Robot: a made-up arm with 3 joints. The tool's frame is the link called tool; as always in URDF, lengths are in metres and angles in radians.
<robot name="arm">
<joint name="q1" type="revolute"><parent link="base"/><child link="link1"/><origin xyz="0.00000 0.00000 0.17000"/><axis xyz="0 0 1"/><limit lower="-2.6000" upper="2.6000"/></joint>
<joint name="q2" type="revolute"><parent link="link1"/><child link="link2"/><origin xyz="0.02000 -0.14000 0.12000" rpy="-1.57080 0.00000 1.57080"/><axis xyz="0 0 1"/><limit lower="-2.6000" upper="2.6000"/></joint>
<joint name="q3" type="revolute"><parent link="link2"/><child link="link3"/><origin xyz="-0.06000 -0.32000 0.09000" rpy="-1.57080 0.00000 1.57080"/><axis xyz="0 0 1"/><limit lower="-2.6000" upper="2.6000"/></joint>
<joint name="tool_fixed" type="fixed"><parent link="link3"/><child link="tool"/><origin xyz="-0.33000 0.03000 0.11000" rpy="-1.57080 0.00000 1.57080"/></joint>
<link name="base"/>
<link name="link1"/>
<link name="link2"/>
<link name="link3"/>
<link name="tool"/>
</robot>
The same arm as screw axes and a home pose.
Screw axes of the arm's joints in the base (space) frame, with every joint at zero. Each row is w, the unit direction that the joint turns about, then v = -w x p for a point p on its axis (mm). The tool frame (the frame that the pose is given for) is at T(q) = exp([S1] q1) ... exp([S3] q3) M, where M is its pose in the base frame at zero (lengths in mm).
S1: w 0 0 1 v 0 0 0
S2: w -1 0 0 v 0 -290 -140
S3: w 0 -1 0 v 610 0 70
M: xyz -40 -310 940 (mm) rpy 0 0 0 (deg, as in URDF)
Joint limits (deg, base to tool): -148.97..148.97 -148.97..148.97 -148.97..148.97

